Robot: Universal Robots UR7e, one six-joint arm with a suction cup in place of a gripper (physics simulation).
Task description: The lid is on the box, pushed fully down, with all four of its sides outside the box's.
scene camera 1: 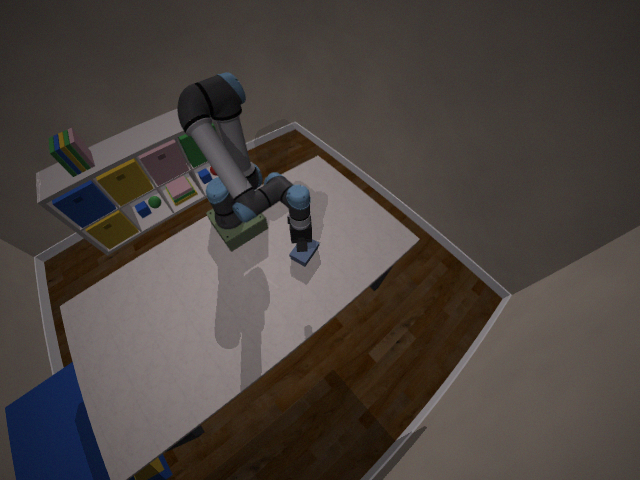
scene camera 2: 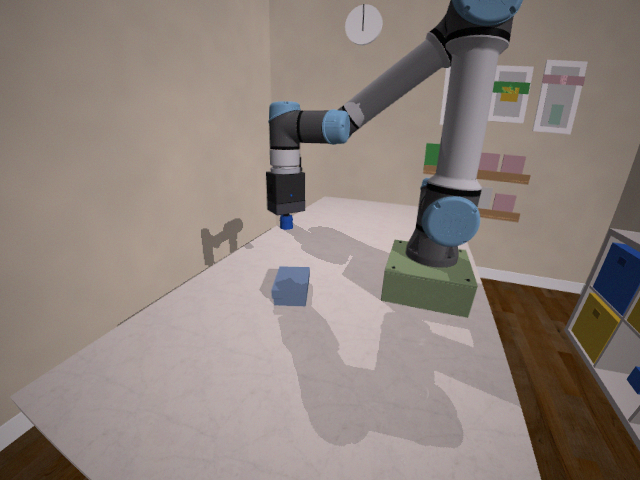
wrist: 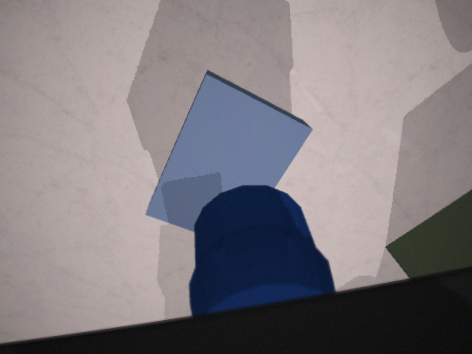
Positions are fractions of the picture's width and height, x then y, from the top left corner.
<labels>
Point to the suction cup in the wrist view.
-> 0.54,0.70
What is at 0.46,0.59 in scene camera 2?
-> A blue lid.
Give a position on a blue lid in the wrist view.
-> At 0.49,0.39
</labels>
